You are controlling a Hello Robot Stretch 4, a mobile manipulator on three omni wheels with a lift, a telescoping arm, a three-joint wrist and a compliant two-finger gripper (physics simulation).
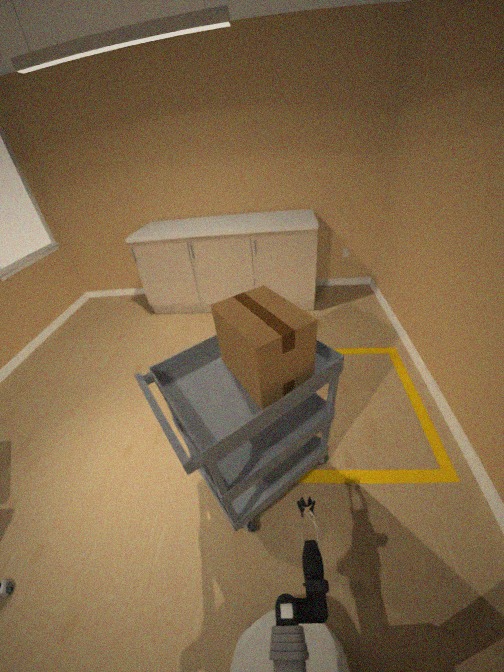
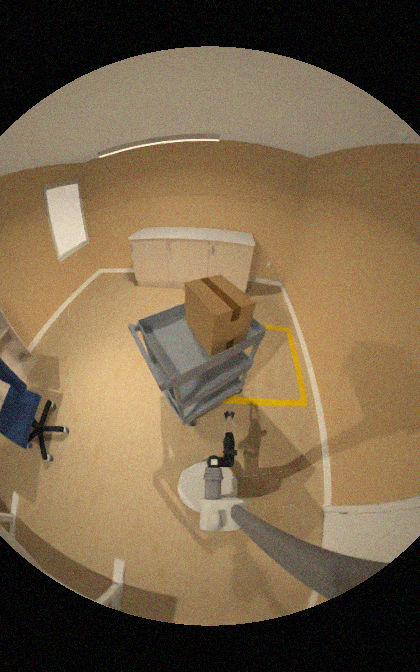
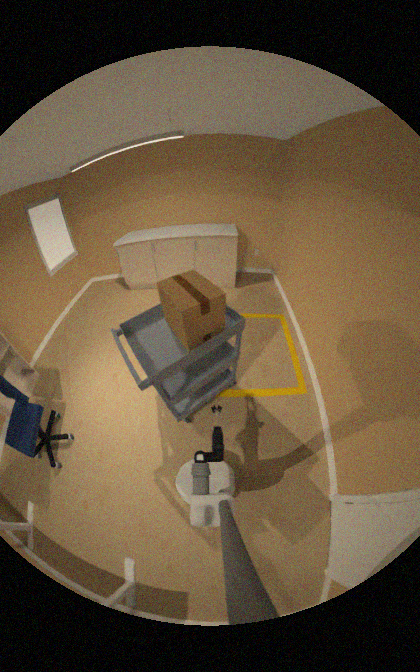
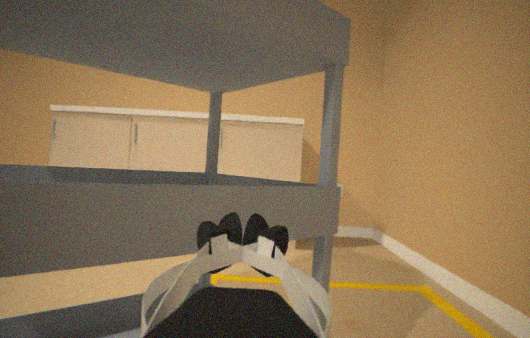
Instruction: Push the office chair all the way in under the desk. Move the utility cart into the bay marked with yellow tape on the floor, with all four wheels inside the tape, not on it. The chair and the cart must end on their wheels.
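Places are measured from the robot's base along level axes (x ahead, y left, z up), in centimetres.
Where they show: gripper, fingertip midpoint: (image 1: 305, 497) (image 4: 243, 232).
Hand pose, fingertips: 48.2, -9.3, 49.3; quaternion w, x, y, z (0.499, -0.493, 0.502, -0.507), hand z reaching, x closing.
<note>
Each offset is from my fingertips to the top centre of the thing, as dx, dy, dz. "spot": to the spot under its first point.
The grey utility cart (image 1: 211, 396) (image 2: 175, 345) (image 3: 157, 345) (image 4: 100, 215) stands upright and askew, with a cardboard box @(+38.4, +11.8, +55.2) (image 1: 238, 347) (image 2: 200, 315) (image 3: 175, 310) on its top tray. It overlaps the left of the yellow tape bay (image 1: 379, 476) (image 2: 280, 402) (image 3: 270, 392) (image 4: 375, 286). Its near wheel @(+5.5, +25.9, -42.9) (image 1: 252, 524) is outside the tape; its right wheel @(spot: +36.9, -17.6, -44.6) (image 1: 324, 458) is just beyond the front strip. Other wheels are hidden. My gripper (image 1: 306, 504) (image 2: 229, 414) (image 3: 216, 408) (image 4: 243, 232) is shut and empty, in front of the cart's near long side. The blue office chair (image 2: 19, 410) (image 3: 22, 427) is upright at the far left, partly cut off.
A low cabinet (image 1: 225, 271) (image 2: 190, 262) (image 3: 175, 265) (image 4: 170, 140) stands at the back wall. A pale furniture piece (image 2: 12, 345) (image 3: 14, 360) shows beside the chair. White legs (image 2: 118, 575) (image 3: 130, 575) show at bottom left; which piece is the desk is unclear. A wall runs right of the bay.
</note>
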